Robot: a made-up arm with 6 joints.
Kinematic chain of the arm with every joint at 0, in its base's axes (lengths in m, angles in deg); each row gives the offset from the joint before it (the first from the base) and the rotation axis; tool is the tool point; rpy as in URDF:
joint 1: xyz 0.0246 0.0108 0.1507 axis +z
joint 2: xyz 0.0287 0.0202 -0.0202 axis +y
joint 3: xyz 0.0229 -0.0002 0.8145 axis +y
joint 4: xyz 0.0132 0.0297 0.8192 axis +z
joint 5: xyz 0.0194 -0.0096 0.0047 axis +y
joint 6: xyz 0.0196 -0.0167 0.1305 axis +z
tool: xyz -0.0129 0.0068 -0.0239 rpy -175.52 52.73 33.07
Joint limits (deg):
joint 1: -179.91..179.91
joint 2: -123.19..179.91
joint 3: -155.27..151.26
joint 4: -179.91..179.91
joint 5: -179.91..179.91
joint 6: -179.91..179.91
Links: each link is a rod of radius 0.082 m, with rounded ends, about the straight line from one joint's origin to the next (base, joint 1, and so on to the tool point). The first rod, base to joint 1, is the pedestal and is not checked.
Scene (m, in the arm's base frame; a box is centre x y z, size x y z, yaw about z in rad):
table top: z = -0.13
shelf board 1: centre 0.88 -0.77 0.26 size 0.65 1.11 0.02 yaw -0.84
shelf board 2: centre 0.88 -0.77 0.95 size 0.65 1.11 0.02 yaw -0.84
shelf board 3: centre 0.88 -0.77 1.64 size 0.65 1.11 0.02 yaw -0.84
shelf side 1: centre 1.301 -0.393 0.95 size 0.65 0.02 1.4 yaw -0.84
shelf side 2: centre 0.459 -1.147 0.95 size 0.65 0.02 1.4 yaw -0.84
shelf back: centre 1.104 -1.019 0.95 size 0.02 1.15 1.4 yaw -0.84
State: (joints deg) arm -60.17 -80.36 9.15 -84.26 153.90 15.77
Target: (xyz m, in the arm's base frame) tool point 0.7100 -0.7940 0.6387
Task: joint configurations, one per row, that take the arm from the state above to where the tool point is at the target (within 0.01 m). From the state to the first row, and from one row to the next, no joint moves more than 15 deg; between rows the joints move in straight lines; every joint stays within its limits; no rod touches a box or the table.
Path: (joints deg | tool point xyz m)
1: -58.78 -71.09 23.04 -82.98 153.82 15.50 | -0.6489 1.0944 0.8997
2: -57.39 -61.82 36.93 -81.70 153.75 15.24 | -0.5185 0.8323 1.1935
3: -56.01 -52.56 50.83 -80.42 153.67 14.97 | -0.3375 0.5208 1.3695
4: -54.62 -43.29 64.72 -79.14 153.60 14.71 | -0.1303 0.2022 1.4141
5: -53.23 -34.02 78.61 -77.86 153.52 14.44 | 0.0744 -0.0823 1.3328
6: -51.84 -24.75 92.50 -76.58 153.44 14.17 | 0.2483 -0.3000 1.1497
7: -50.46 -15.49 106.40 -75.30 153.37 13.91 | 0.3680 -0.4309 0.9030
8: -49.07 -6.22 120.29 -74.02 153.29 13.64 | 0.4201 -0.4706 0.6387
9: -48.90 3.51 108.61 -75.06 152.76 13.88 | 0.5188 -0.5822 0.6615
10: -48.73 13.24 96.94 -76.11 152.23 14.12 | 0.6163 -0.6910 0.6612
11: -48.56 22.97 85.27 -77.16 151.70 14.36 | 0.7099 -0.7940 0.6387

